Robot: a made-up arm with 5 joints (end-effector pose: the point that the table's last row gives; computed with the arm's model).
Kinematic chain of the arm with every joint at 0, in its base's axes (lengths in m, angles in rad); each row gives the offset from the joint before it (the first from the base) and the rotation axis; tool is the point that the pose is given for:
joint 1: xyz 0 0 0.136 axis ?
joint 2: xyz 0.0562 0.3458 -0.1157 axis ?
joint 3: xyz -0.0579 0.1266 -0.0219 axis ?
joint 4: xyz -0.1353 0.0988 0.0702 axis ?
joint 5: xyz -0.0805 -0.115 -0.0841 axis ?
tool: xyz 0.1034 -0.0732 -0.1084
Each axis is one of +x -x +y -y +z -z.
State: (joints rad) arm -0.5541 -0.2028 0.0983 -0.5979 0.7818
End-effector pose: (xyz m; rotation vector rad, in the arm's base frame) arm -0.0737 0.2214 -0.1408 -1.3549 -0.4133 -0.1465
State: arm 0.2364 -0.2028 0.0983 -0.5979 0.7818
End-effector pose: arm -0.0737 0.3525 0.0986 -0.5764 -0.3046 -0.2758
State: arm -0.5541 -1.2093 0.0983 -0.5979 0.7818
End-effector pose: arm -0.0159 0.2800 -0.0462 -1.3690 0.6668 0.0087
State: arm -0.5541 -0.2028 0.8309 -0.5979 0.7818
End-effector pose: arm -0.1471 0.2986 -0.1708 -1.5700 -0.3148 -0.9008
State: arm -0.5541 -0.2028 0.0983 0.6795 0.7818
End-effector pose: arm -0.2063 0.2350 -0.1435 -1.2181 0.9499 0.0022
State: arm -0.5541 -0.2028 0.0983 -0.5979 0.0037
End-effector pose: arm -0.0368 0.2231 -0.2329 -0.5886 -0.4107 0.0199
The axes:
joint 1: +x
joint 2: -y
joint 3: -z
joint 4: +y
joint 5: -x

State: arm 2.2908 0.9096 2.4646 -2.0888 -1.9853
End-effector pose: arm -0.0064 -0.2769 0.4493 0.7533 -0.5193 -2.0595
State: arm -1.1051 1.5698 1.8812 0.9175 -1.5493
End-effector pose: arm 0.1232 0.2954 -0.4777 2.2238 -0.7611 0.3086
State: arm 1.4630 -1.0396 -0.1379 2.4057 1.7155
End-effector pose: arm -0.0145 -0.0269 0.4809 0.0691 0.2052 -2.8217
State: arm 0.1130 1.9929 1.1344 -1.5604 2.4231
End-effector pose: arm 0.0579 0.6517 -0.0863 0.6275 0.7826 -2.9014
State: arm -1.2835 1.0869 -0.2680 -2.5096 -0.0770
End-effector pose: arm -0.1733 0.0356 -0.2546 -0.5756 1.9908 -1.9880
